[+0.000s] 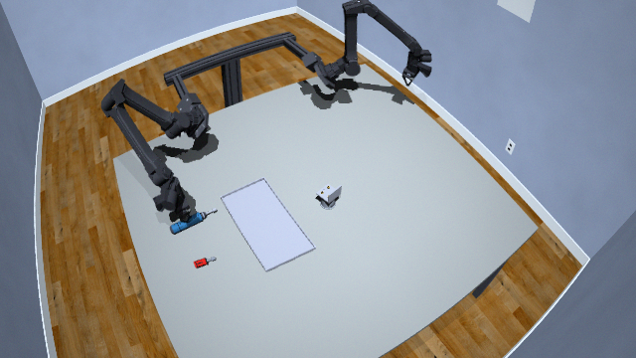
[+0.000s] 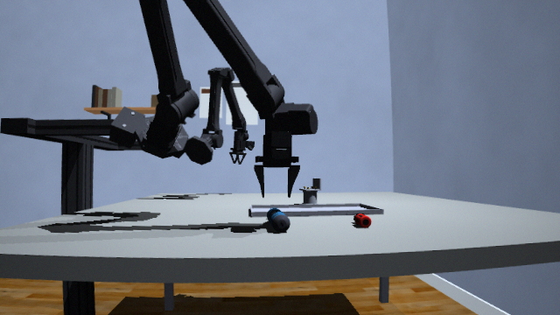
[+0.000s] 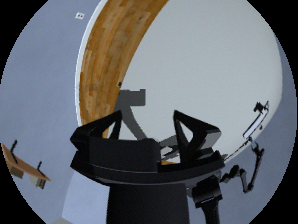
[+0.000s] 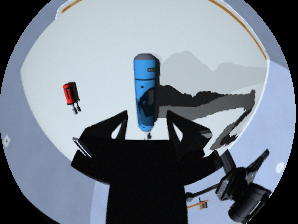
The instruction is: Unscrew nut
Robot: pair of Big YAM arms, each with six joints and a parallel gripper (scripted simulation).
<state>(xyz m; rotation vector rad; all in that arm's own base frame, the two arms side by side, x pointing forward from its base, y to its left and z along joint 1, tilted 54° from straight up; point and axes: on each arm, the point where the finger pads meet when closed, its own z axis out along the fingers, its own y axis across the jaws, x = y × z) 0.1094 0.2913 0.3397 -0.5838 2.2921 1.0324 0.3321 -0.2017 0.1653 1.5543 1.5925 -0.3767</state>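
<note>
Right now my left hand is 34 cm short of the bracket, 73 cm to the left of it and 13 cm above it. From my left hand the other things lie so: red tool 38 cm ahead, 131 cm to the right, 18 cm below.
</note>
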